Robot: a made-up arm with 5 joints.
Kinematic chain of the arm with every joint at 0, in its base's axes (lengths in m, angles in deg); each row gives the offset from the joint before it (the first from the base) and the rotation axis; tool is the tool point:
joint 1: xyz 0 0 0.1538 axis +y
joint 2: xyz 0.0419 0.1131 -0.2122 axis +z
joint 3: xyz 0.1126 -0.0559 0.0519 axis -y
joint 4: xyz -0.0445 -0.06 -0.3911 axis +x
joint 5: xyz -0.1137 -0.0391 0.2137 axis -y
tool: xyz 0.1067 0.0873 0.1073
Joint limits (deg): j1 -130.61..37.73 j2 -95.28..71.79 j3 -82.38..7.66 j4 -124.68..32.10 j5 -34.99..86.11
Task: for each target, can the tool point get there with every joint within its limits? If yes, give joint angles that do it. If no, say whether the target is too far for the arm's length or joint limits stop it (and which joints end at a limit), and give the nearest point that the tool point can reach.
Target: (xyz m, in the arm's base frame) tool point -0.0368 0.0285 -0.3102
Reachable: yes | joints -55.51 37.15 -74.10 -103.76 10.43
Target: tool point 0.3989 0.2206 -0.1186
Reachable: yes | joints -63.94 38.75 -19.67 -69.87 -23.59
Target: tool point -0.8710 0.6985 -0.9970
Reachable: no: too far | nearest point -0.4701 0.2774 -0.5100 | short by 0.758 m
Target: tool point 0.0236 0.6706 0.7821
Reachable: no: joint limits stop it (at a limit: joint 1, joint 2) | nearest point 0.1132 0.5667 0.6074 | short by 0.222 m
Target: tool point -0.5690 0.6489 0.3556
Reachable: no: joint limits stop it (at a limit: joint 1, joint 4) | nearest point -0.4202 0.4901 0.2498 | short by 0.242 m
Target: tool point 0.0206 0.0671 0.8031
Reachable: no: joint limits stop it (at a limit: joint 1, joint 2) | nearest point 0.1803 0.1020 0.6840 | short by 0.202 m
